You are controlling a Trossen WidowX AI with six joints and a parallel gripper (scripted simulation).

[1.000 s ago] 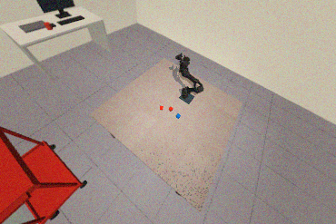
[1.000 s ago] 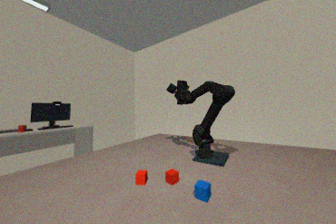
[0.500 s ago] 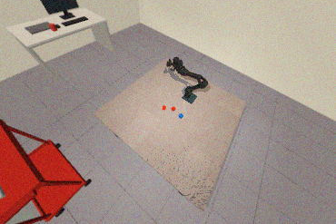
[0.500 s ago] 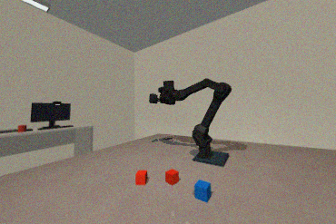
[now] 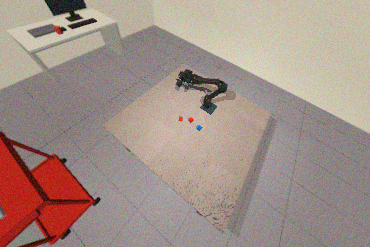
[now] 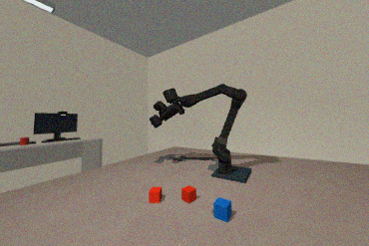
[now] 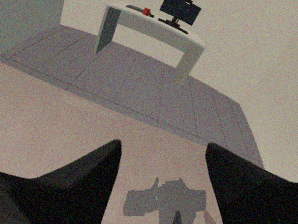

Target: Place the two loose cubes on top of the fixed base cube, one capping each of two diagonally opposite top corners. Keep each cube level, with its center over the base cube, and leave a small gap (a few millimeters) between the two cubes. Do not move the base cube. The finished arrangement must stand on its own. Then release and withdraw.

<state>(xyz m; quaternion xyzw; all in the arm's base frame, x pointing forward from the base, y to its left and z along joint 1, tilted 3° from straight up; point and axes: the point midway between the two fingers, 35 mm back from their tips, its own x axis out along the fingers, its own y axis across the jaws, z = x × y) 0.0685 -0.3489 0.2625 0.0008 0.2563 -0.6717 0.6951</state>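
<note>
Right now the blue base cube is 480 mm to the left of my gripper tip, 230 mm below it and 210 mm ahead of it. The rest, counted from my gripper tip: red cube (280 mm to the left, 250 mm ahead, 230 mm below).
</note>
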